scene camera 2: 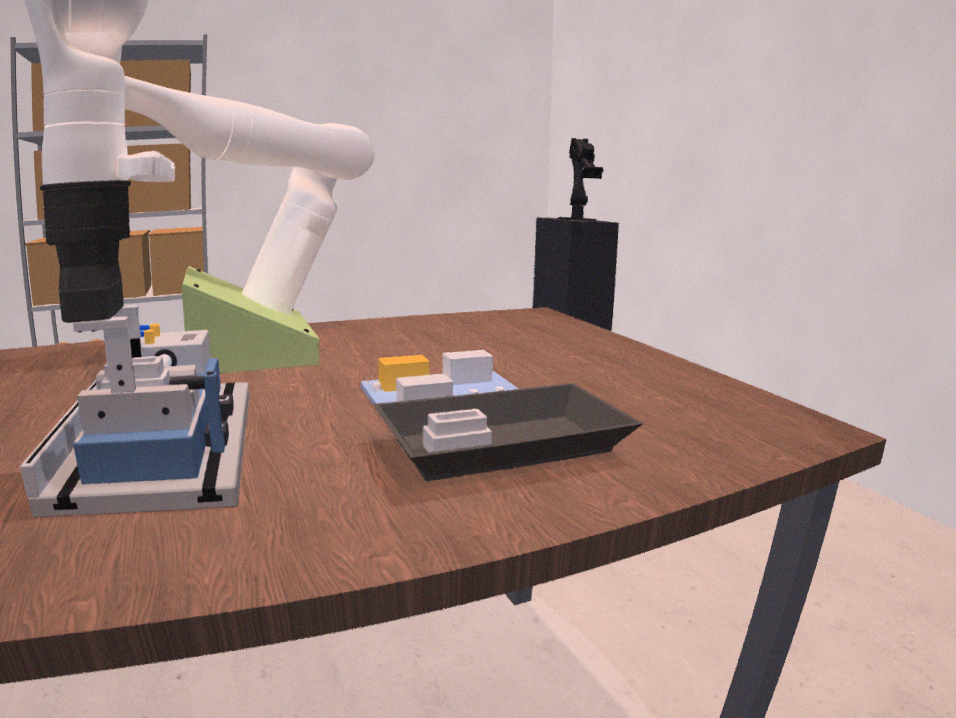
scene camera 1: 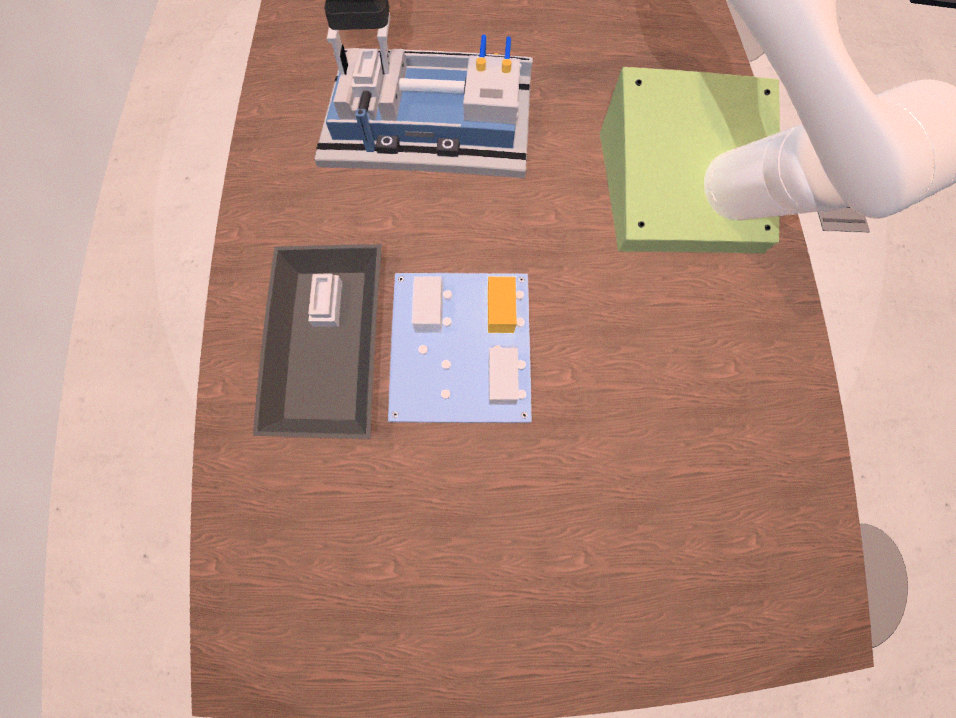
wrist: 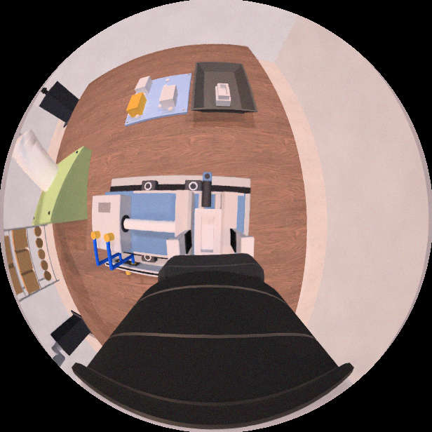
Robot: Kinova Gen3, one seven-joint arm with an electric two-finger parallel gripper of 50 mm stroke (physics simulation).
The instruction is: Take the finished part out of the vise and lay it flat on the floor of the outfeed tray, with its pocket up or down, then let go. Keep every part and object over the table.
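Seen in the pictures: gripper, between the fingertips: (scene camera 2: 128, 382) (scene camera 1: 365, 69); arm's base, origin of its link: (scene camera 2: 266, 303) (scene camera 1: 735, 185).
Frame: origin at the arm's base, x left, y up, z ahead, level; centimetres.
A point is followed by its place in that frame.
The finished part (scene camera 1: 365, 66) {x -21.1, y 2.9, z 47.3 cm} (scene camera 2: 152, 370) {x -18.7, y 3.6, z 48.6 cm} (wrist: 207, 230), a pale block with a pocket facing up, sits between the jaws of the blue-and-grey vise (scene camera 1: 421, 132) {x -13.3, y -2.8, z 40.6 cm} (scene camera 2: 139, 457) {x -20.7, y -2.8, z 52.8 cm} (wrist: 150, 207). My gripper (scene camera 1: 364, 66) {x -21.1, y 2.4, z 47.4 cm} (wrist: 210, 237) is open and points down over the vise. In the wrist view its fingers stand on either side of the part, with a gap on each side. In scene camera 2 a finger hides some of the part. The dark outfeed tray (scene camera 1: 268, 363) {x 17.1, y -3.6, z 61.4 cm} (scene camera 2: 525, 457) {x 13.6, y -5.3, z 60.4 cm} (wrist: 198, 90) holds another pale part (scene camera 1: 323, 299) {x 9.6, y -3.9, z 54.4 cm} (scene camera 2: 455, 434) {x 8.6, y -3.9, z 55.7 cm} (wrist: 223, 95), lying pocket up near one end.
A light blue plate (scene camera 1: 471, 378) {x 20.8, y -6.4, z 37.2 cm} (wrist: 180, 105) beside the tray bears two white blocks and an orange block (scene camera 1: 501, 302) {x 12.8, y -2.8, z 32.8 cm} (scene camera 2: 402, 371) {x 11.7, y -3.9, z 34.3 cm} (wrist: 136, 105). A blue handle (scene camera 1: 364, 129) {x -12.7, y -0.1, z 48.0 cm} (scene camera 2: 214, 409) {x -13.2, y -0.7, z 48.7 cm} sticks up at the vise's side. Blue pins (scene camera 1: 483, 46) {x -22.0, y 3.8, z 31.3 cm} rise from its far block. The green arm base (scene camera 1: 672, 154) {x -4.0, y 1.6, z 8.7 cm} (scene camera 2: 231, 332) {x -7.8, y -1.2, z 14.9 cm} stands beyond.
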